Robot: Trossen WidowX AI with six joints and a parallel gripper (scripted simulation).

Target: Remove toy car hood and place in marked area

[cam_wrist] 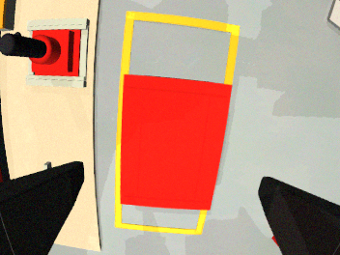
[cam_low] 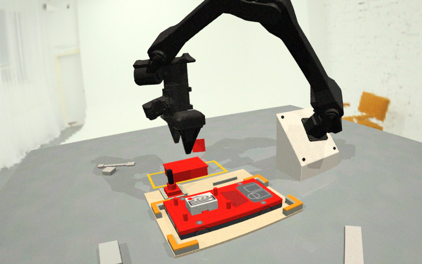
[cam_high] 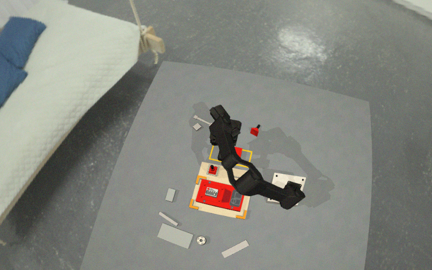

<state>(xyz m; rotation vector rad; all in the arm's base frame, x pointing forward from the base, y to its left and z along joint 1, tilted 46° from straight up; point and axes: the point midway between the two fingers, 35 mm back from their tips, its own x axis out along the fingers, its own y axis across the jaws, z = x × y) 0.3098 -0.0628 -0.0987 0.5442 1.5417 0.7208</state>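
Now: the hood 50 mm below my gripper tip.
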